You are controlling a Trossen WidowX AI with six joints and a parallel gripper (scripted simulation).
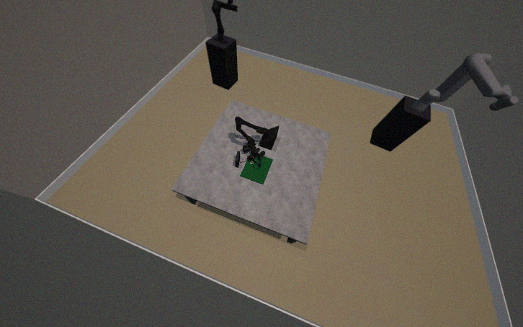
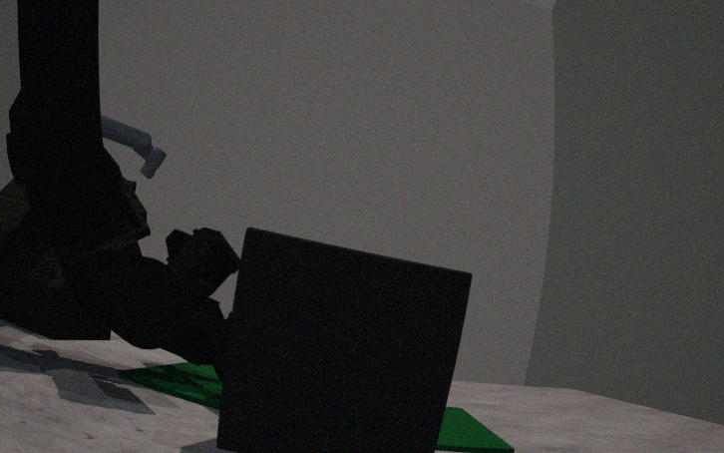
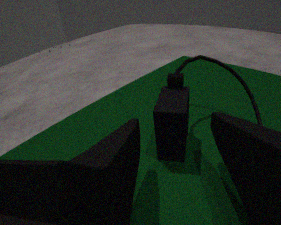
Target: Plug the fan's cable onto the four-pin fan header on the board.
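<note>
The dark fan plug lies 1 cm ahead of my gripper tip, 1 cm to the left of it and 1 cm below it. The rest, counted from my gripper tip: green board 4 cm ahead, 5 cm below; then fan header 2 cm ahead, 7 cm to the right, 3 cm below; then fan 8 cm ahead, 19 cm to the right, 3 cm above.
</note>
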